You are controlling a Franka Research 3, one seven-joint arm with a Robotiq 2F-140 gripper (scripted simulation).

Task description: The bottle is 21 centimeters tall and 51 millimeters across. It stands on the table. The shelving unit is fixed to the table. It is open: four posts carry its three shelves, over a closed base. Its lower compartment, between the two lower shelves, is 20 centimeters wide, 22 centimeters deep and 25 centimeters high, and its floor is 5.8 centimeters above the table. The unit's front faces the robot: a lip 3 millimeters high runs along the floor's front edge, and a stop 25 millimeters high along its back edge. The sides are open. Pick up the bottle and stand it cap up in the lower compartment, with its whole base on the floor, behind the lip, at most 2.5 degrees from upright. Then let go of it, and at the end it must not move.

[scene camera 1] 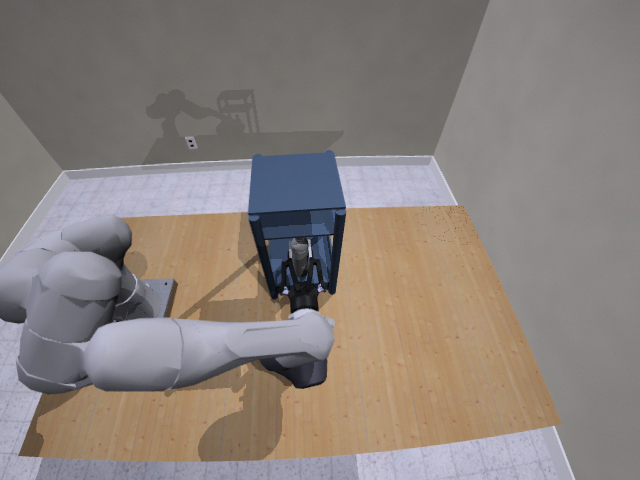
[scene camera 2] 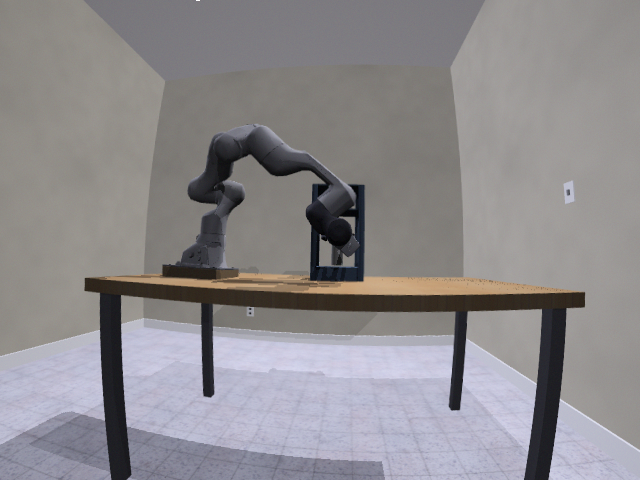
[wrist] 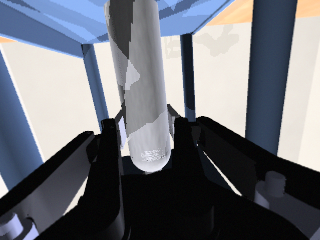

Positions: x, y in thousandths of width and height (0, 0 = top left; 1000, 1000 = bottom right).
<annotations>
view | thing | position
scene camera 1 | my gripper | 468, 505
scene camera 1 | blue shelving unit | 455, 409
</annotations>
